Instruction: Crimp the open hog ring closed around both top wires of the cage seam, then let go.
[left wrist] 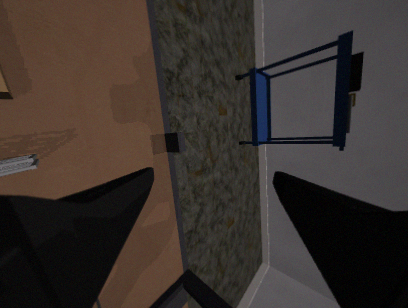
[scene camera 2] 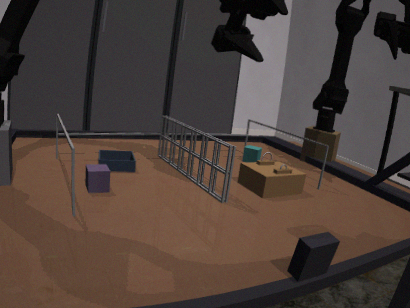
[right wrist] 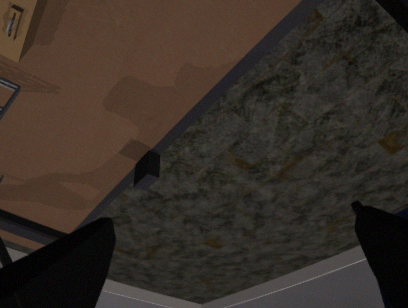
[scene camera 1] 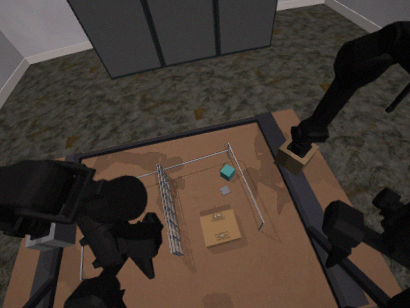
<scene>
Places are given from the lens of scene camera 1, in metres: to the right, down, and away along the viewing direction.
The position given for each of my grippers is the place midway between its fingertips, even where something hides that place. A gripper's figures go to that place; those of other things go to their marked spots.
my right gripper (scene camera 1: 356,285): 0.23, 0.20, 0.27
tan block (scene camera 1: 226,225): 0.07, 0.23, 0.60
</scene>
